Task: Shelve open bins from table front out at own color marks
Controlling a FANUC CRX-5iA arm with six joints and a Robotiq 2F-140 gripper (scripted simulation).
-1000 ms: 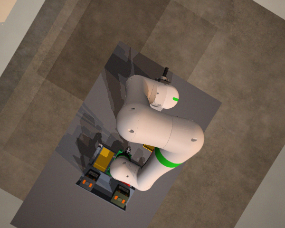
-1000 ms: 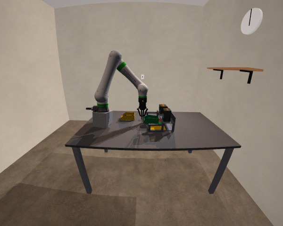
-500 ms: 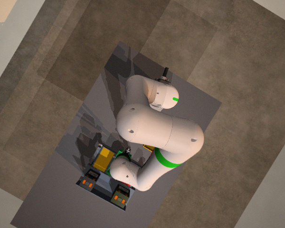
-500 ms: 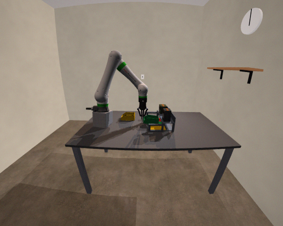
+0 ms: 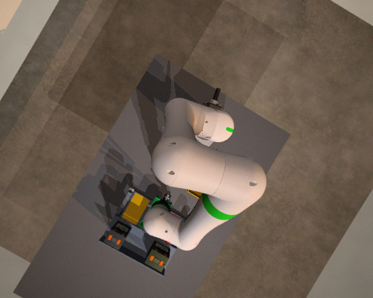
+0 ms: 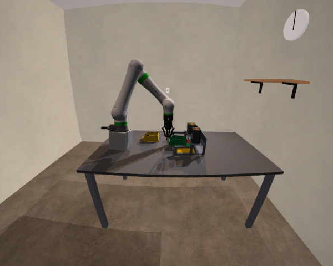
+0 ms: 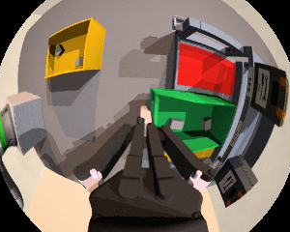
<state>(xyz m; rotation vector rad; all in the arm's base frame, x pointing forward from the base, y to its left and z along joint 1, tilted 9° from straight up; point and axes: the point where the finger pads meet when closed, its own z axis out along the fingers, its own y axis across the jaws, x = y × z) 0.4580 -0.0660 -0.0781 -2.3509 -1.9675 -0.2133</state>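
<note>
Right now my hand is 10 cm short of the green bin, 2 cm to the left of it and 1 cm above it. From my hand the other things lie so: yellow-marked place 14 cm to the right, 13 cm ahead, 5 cm below; then red mark 17 cm ahead, 8 cm to the left, 5 cm below; then yellow bin 17 cm to the left, 16 cm behind, 2 cm below.
</note>
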